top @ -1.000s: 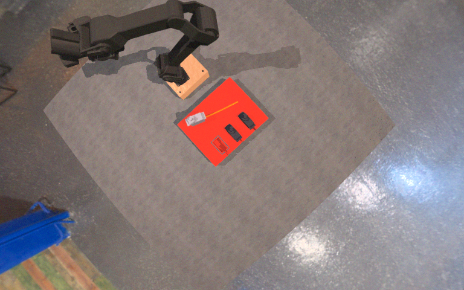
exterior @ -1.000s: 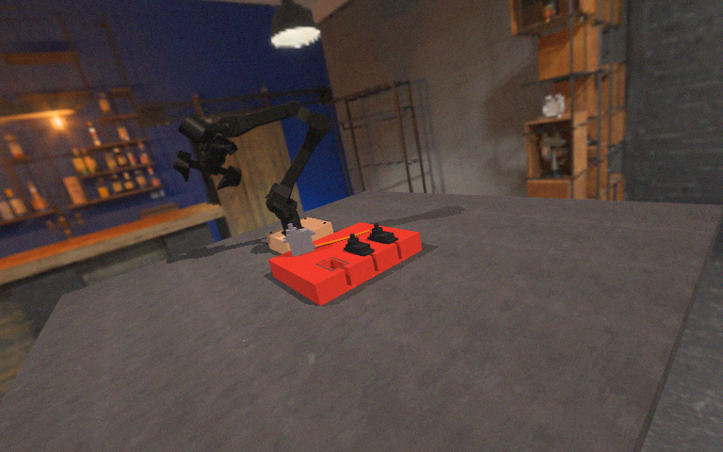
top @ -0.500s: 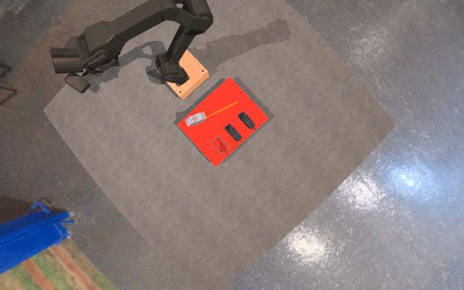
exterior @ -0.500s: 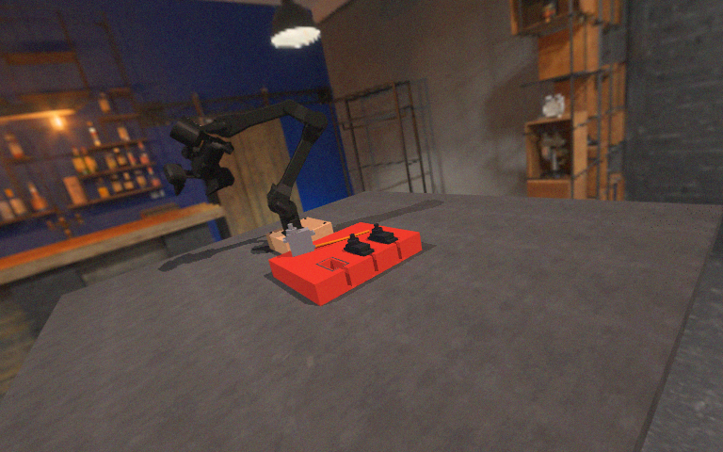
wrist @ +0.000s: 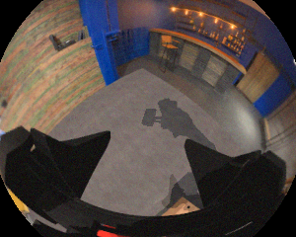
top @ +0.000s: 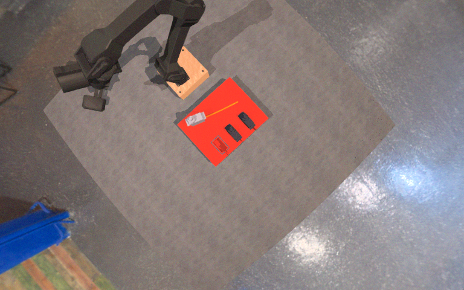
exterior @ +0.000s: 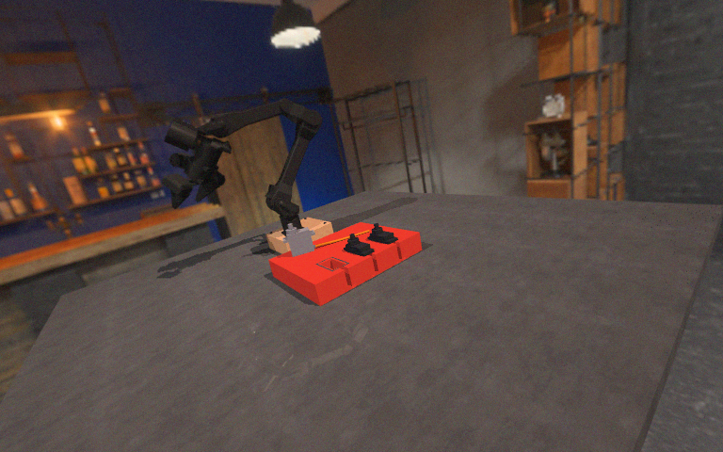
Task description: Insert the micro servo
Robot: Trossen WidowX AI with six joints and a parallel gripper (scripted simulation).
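My gripper tip is now 29 cm short of the red deck, 30 cm to the right of it and 19 cm above it.
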